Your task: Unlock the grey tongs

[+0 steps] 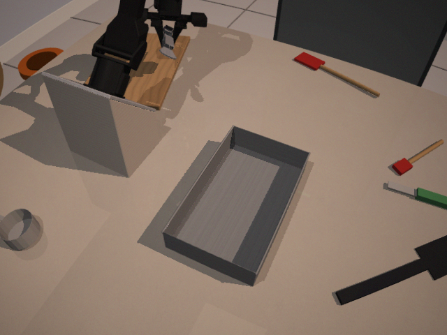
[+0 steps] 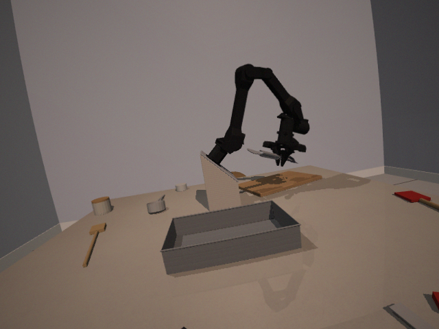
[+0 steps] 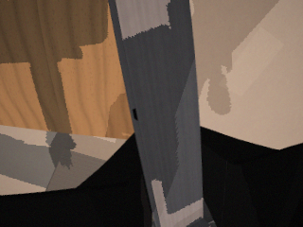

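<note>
My gripper tip is 13 cm past the wooden board, 10 cm above it and 3 cm to the right of it. Also, from my gripper tip: roasting tin 32 cm ahead, 30 cm to the right, 8 cm below; black spatula 70 cm ahead, 31 cm to the right, 11 cm below; green-handled tool 69 cm ahead, 12 cm to the right, 10 cm below.
</note>
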